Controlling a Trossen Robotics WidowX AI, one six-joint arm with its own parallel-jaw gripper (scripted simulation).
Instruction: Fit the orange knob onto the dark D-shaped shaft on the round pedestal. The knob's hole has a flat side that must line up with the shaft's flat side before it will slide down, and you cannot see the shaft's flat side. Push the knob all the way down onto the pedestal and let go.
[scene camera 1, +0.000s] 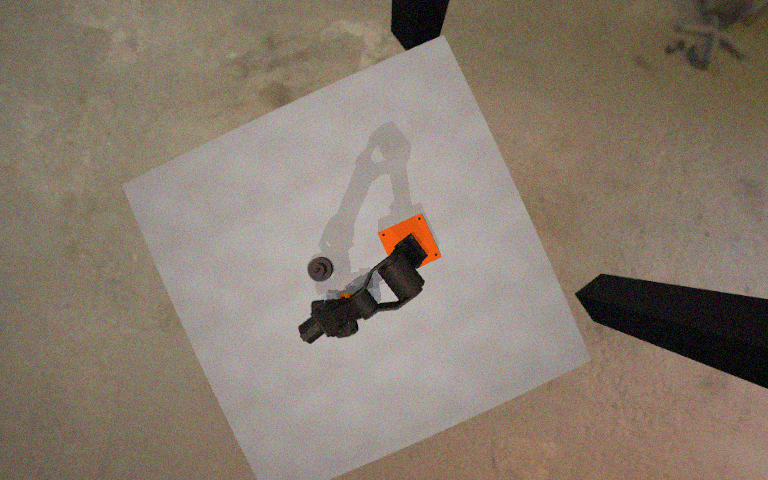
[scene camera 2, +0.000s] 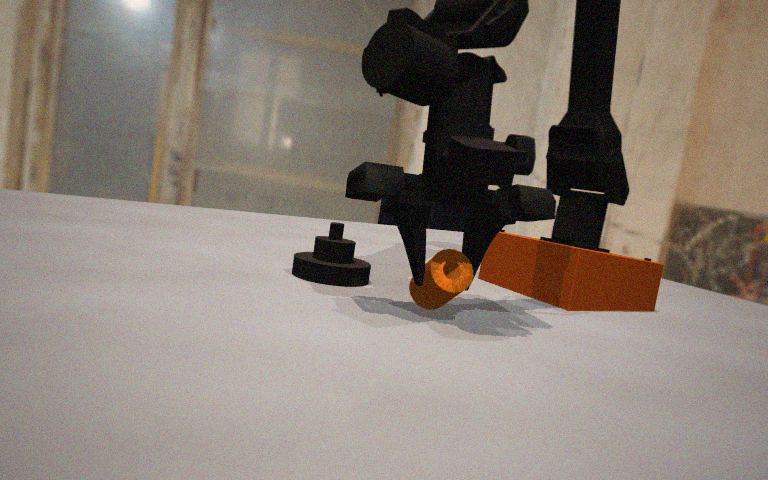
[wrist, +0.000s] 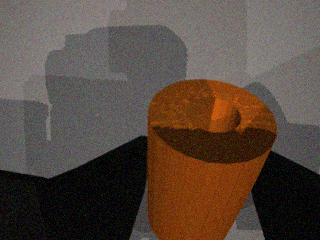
Note:
In view: my gripper (scene camera 2: 441, 287), an orange knob (scene camera 2: 448, 273) and a dark round pedestal (scene camera 2: 332, 262).
The orange knob is seen too in the wrist view (wrist: 208, 140). My gripper is seen too in the wrist view (wrist: 200, 151).

